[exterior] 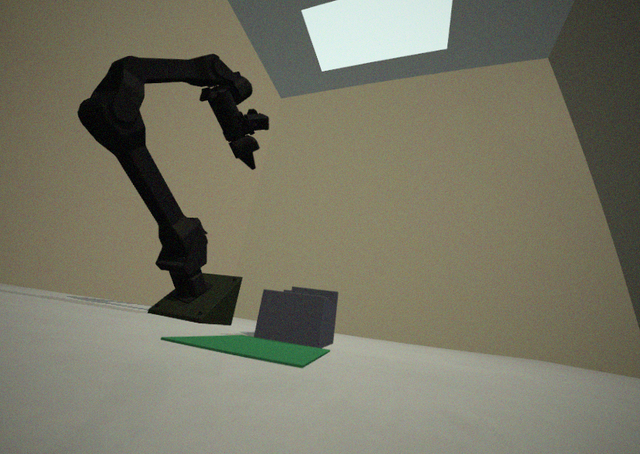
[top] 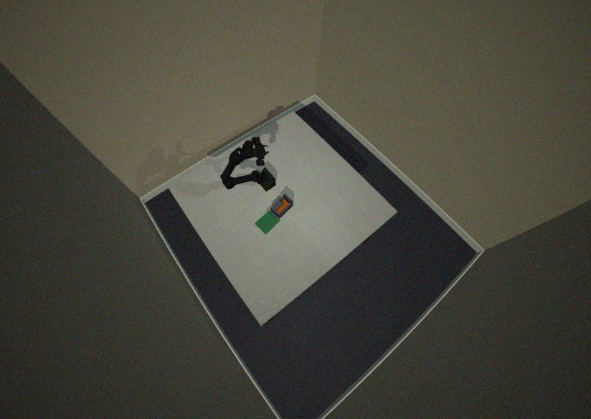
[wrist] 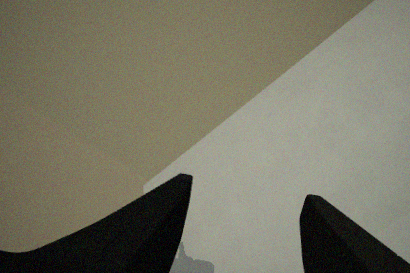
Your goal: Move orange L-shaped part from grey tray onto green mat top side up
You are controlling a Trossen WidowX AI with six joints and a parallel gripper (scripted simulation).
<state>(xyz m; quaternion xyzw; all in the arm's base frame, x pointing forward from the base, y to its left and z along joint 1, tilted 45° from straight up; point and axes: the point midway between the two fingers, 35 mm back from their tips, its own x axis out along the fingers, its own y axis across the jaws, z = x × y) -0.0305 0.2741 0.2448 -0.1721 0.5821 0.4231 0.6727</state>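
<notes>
My gripper tip is 26 cm short of the orange L-shaped part, 5 cm to the left of it and 36 cm above it. From my gripper tip the other things lie so: green mat (30 cm ahead, 21 cm to the right, 42 cm below).
</notes>
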